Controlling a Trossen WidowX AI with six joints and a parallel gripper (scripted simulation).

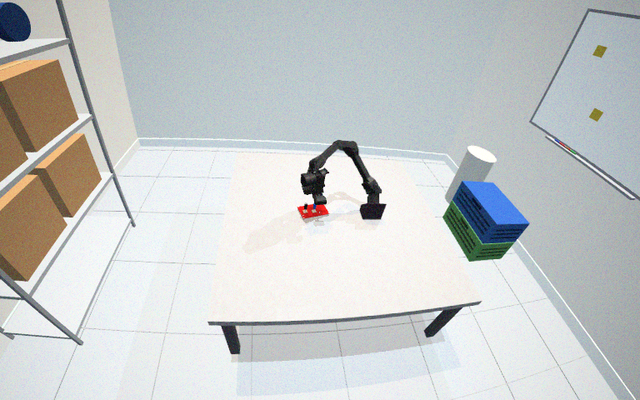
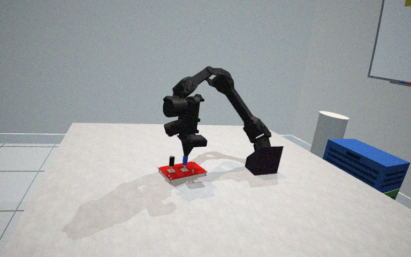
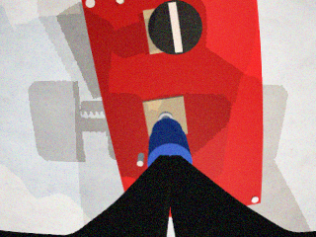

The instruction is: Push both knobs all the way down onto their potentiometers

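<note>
The blue knob lies 2 cm below my gripper tip. Also, from my gripper tip: black knob (5 cm ahead, 1 cm to the left, 1 cm below).
</note>
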